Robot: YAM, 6 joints.
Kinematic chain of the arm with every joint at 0, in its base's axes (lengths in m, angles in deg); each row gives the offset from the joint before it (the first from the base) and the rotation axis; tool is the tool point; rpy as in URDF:
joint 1: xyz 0 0 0.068 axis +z
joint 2: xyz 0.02 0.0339 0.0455 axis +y
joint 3: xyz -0.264 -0.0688 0 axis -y
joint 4: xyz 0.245 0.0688 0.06 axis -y
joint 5: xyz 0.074 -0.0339 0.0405 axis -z
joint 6: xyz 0.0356 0 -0.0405 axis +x
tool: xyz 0 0 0 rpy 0 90 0
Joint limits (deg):
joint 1: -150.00..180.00
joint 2: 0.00..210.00
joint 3: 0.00..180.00
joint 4: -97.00..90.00
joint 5: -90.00..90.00
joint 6: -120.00..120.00
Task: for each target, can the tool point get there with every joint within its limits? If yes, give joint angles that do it. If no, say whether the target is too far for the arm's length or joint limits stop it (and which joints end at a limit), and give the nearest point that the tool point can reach.
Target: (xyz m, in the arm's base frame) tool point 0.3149 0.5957 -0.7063
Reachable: no: too far | nearest point 0.2051 0.3880 -0.3263 | short by 0.447 m
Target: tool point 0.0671 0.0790 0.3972
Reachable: yes | joints 63.60 31.14 33.91 46.61 44.46 -92.63
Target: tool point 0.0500 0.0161 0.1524
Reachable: yes | joints 54.77 30.04 15.63 -76.69 62.48 -86.87
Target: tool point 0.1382 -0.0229 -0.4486
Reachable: no: joint limits stop it (at a limit: joint 2) | nearest point 0.1579 -0.0262 -0.3693 | short by 0.082 m
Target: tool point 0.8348 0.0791 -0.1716
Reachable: no: too far | nearest point 0.6083 0.0576 -0.0924 | short by 0.241 m
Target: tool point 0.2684 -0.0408 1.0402
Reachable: no: too far | nearest point 0.1818 -0.0276 0.7175 | short by 0.334 m
